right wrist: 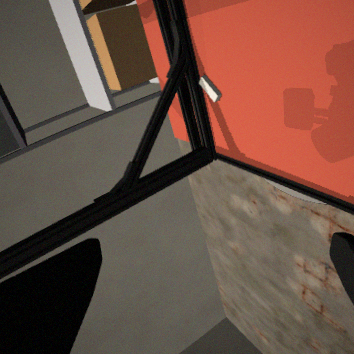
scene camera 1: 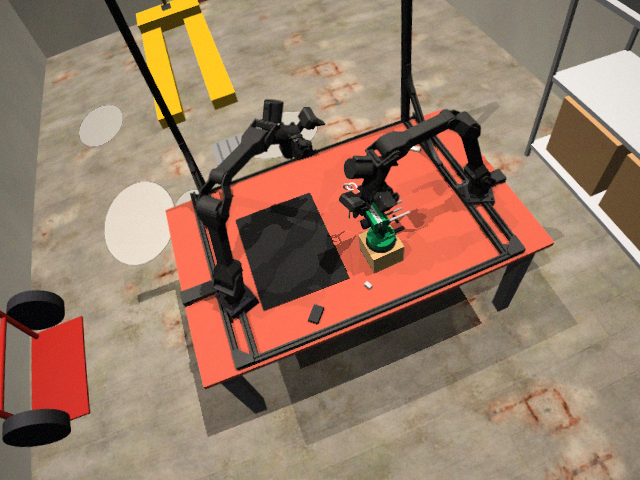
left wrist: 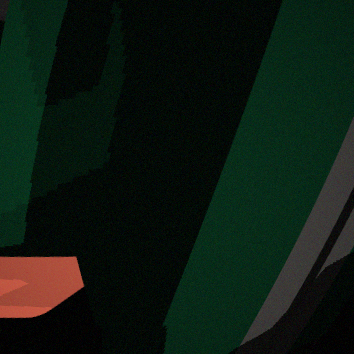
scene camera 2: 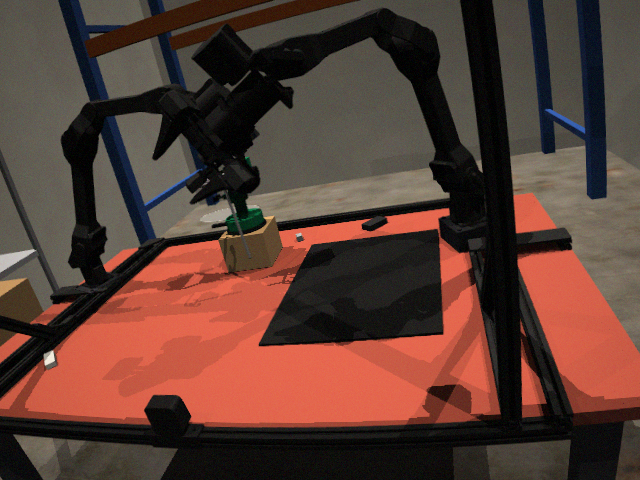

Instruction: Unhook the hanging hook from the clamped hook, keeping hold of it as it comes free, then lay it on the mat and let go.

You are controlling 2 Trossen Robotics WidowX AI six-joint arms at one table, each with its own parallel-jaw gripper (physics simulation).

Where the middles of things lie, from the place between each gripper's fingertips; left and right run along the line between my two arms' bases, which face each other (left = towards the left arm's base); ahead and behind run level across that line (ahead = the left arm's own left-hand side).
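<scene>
From my left hand, the green clamp (left wrist: pixel 178 157) is 30 mm above, 50 mm ahead and 50 mm to the left. The tan block (scene camera 2: pixel 264 245) is likewise 50 mm ahead of my left hand and 50 mm to the left of it, but 140 mm below it. I find the black mat (scene camera 2: pixel 381 287) 180 mm below my left hand, 130 mm behind it and 220 mm to the right of it.
From my right hand, the green clamp is 8 cm below, 34 cm ahead and 4 cm to the left, while the tan block is 25 cm below, 34 cm ahead and 4 cm to the left. The black mat is 29 cm below my right hand, 17 cm ahead of it and 23 cm to the right of it.
</scene>
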